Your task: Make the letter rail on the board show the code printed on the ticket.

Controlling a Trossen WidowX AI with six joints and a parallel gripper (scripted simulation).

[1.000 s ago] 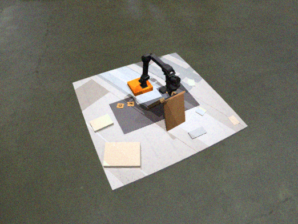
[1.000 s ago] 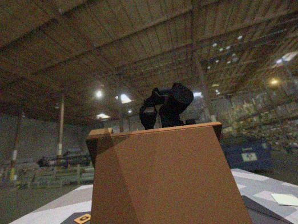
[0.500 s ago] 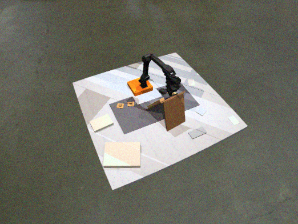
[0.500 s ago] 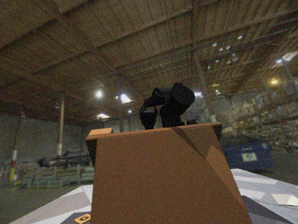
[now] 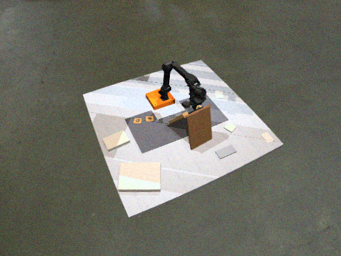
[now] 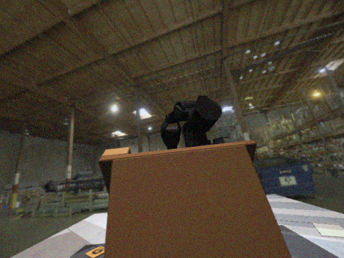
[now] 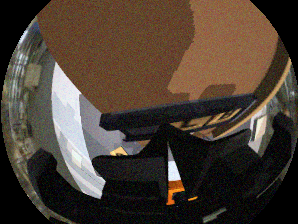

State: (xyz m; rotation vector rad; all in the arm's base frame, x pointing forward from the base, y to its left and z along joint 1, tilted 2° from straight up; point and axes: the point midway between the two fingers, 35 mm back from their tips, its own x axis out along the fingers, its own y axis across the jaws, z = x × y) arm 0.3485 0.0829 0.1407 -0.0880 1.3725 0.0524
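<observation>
The white ticket is 5 cm behind my gripper tip, 3 cm to the right of it and 8 cm below it. Also, from my gripper tip: dark mat: 15 cm behind, 9 cm to the right, 16 cm below; then grey plate: 34 cm ahead, 8 cm to the left, 16 cm below.
</observation>
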